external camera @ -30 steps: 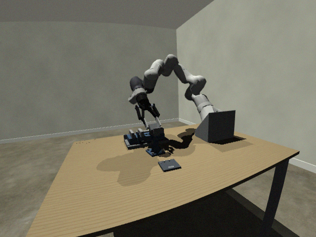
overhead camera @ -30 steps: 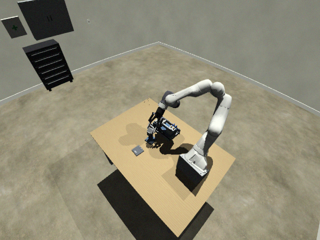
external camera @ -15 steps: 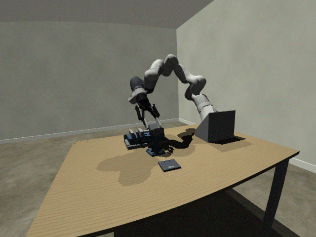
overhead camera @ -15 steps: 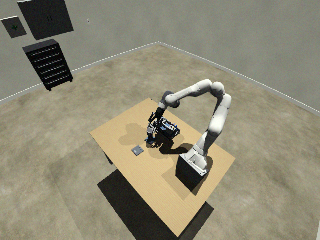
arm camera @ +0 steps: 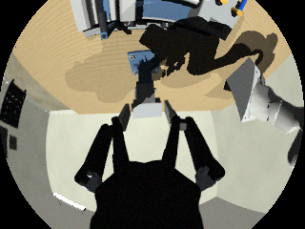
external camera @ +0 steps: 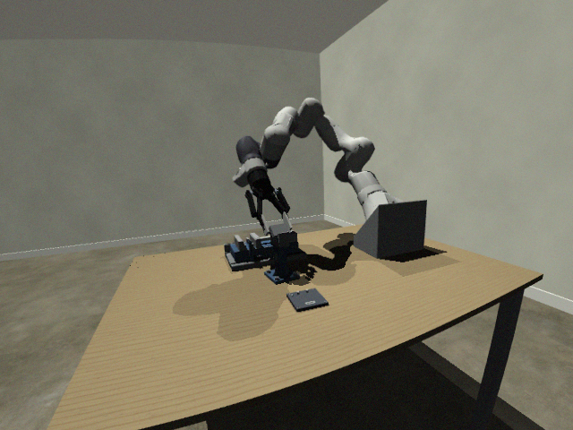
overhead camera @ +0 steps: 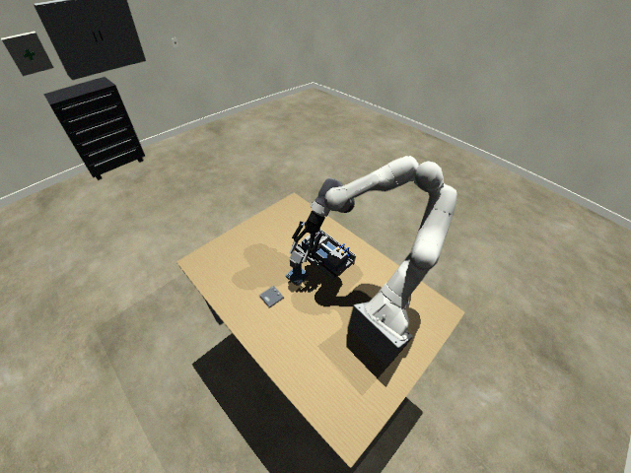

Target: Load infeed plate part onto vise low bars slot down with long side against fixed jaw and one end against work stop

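Right now my hand is 1 cm to the right of the part and 2 cm above it.
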